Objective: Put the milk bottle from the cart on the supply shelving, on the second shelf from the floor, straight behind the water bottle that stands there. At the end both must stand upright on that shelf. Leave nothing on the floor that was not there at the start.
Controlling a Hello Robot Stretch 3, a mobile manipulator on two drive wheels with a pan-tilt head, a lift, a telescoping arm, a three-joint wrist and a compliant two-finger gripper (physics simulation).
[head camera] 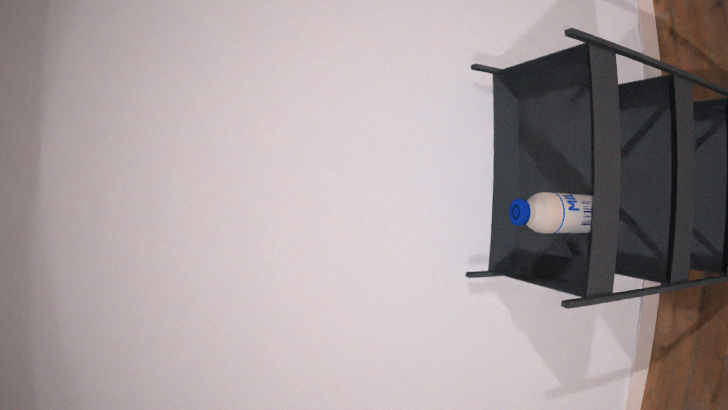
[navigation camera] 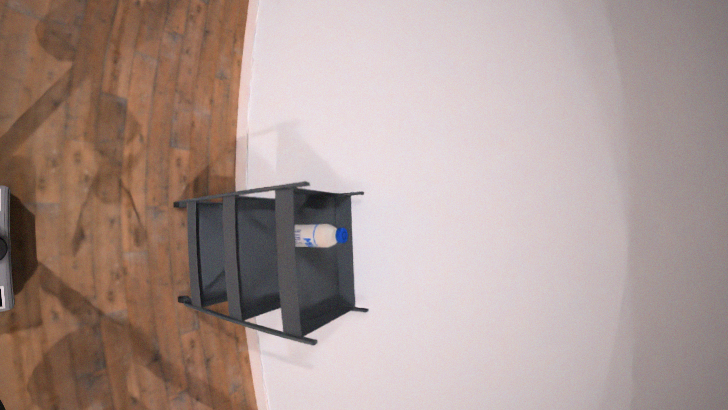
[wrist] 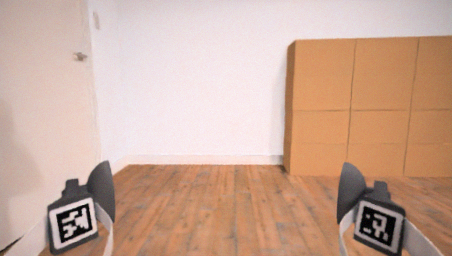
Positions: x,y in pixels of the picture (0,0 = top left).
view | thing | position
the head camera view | dark grey cart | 562,124
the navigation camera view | dark grey cart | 242,250
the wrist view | my gripper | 226,182
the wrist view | door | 57,138
